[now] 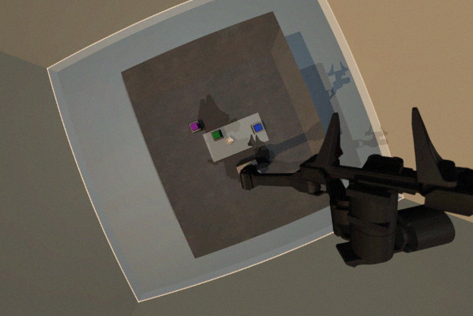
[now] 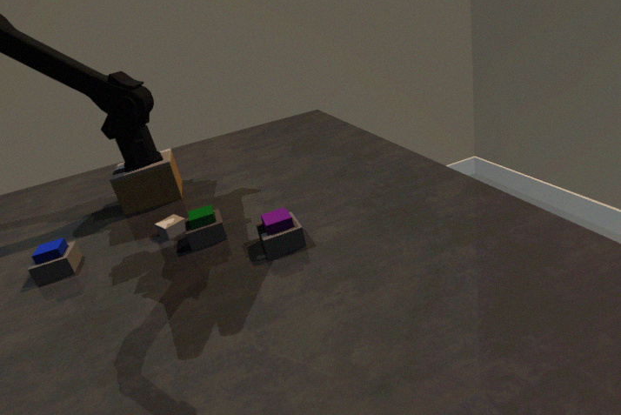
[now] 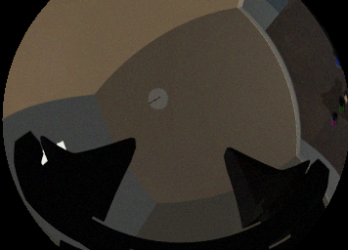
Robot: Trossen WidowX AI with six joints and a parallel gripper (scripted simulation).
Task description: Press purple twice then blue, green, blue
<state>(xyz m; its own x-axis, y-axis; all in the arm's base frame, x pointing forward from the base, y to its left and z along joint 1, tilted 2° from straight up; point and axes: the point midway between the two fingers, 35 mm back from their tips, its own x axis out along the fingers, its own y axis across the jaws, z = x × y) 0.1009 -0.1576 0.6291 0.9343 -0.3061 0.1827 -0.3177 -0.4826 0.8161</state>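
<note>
My gripper tip is now 210 mm short of the purple button, 300 mm to the right of it and 670 mm above it. From my gripper tip the other things lie so: small white block 60 mm ahead, 190 mm to the left, 690 mm below; blue button 40 mm ahead, 40 mm to the left, 670 mm below; green button 120 mm ahead, 230 mm to the left, 670 mm below.
</note>
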